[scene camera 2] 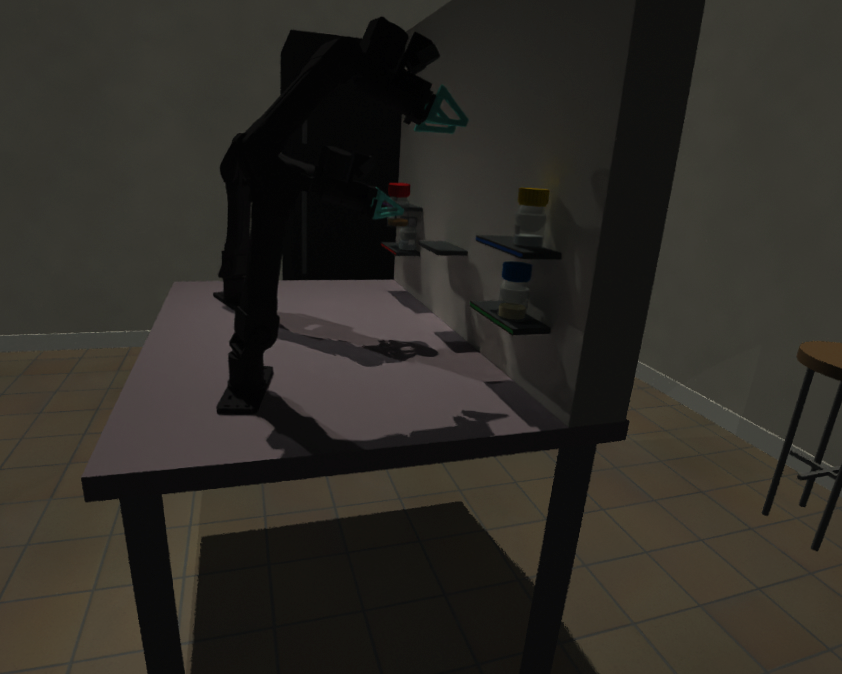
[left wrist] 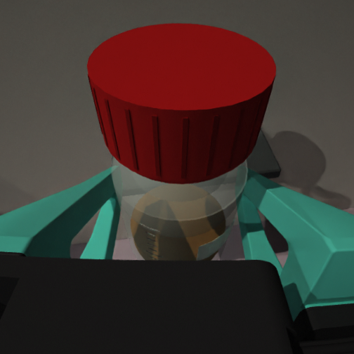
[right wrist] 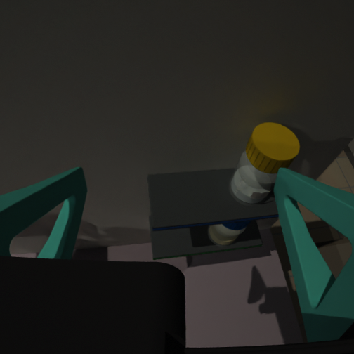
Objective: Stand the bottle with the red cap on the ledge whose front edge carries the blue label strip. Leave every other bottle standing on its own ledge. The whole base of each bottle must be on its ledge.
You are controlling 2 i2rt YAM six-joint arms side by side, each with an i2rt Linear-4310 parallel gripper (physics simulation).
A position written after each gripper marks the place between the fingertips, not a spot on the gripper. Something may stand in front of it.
Labels:
right gripper: scene camera 2 460,126; right wrist 180,177; not seen in the left wrist view (out of frame)

